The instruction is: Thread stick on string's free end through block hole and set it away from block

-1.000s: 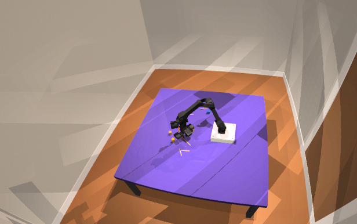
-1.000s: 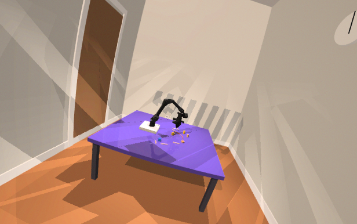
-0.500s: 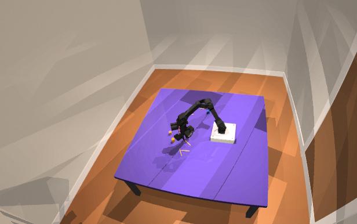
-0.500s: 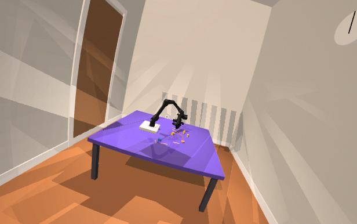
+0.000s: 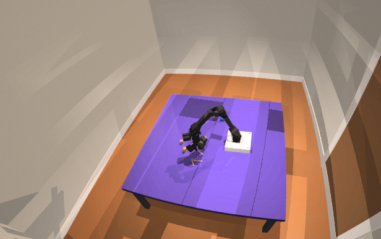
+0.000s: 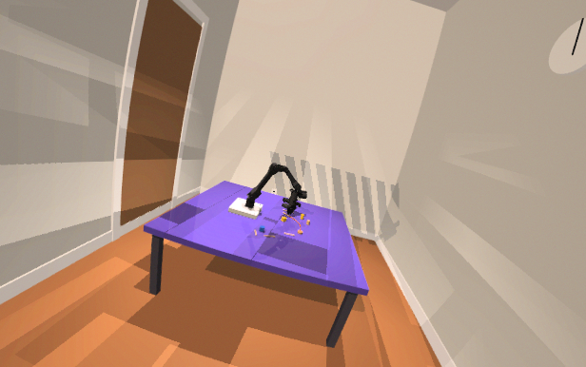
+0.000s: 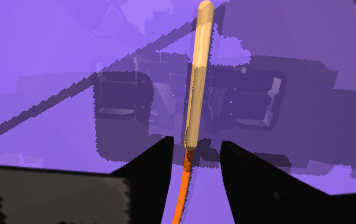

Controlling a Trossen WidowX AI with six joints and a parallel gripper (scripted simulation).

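Right now the thin wooden stick is 1 cm to the left of my gripper tip, 1 cm below it and 1 cm behind it. The rest, counted from my gripper tip: yellow wooden block 14 cm to the right, 2 cm behind; yellow cylinder 11 cm ahead, 2 cm to the left; tan cylinder 17 cm ahead, 6 cm to the right.
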